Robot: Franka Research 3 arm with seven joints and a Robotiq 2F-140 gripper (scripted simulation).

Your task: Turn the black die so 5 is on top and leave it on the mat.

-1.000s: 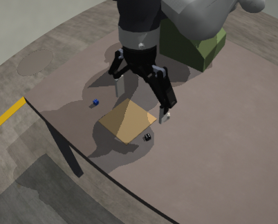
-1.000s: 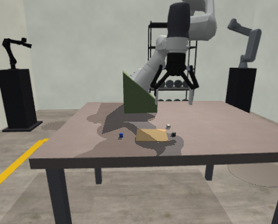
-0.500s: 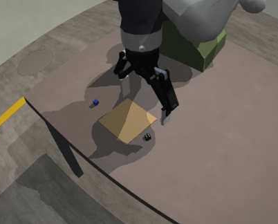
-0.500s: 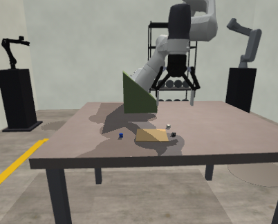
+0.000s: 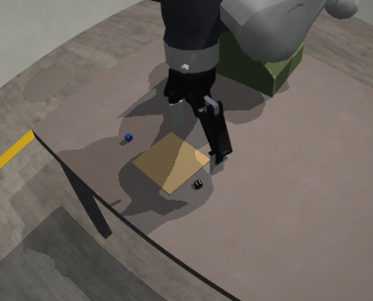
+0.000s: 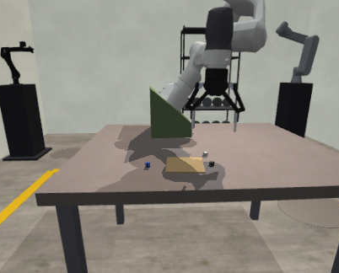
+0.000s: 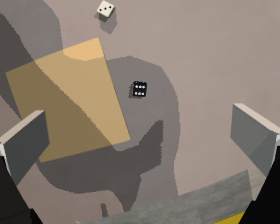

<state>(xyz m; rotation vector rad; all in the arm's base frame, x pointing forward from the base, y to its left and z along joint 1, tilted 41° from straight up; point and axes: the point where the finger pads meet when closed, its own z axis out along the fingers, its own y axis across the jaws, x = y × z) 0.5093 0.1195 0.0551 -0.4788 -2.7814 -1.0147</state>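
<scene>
My gripper is now 14 cm above the black die. From my hand the other things lie so: blue die: 1 cm behind, 24 cm to the right, 14 cm below; then tan mat: 2 cm behind, 10 cm to the right, 15 cm below; then white die: 11 cm behind, 14 cm below.
</scene>
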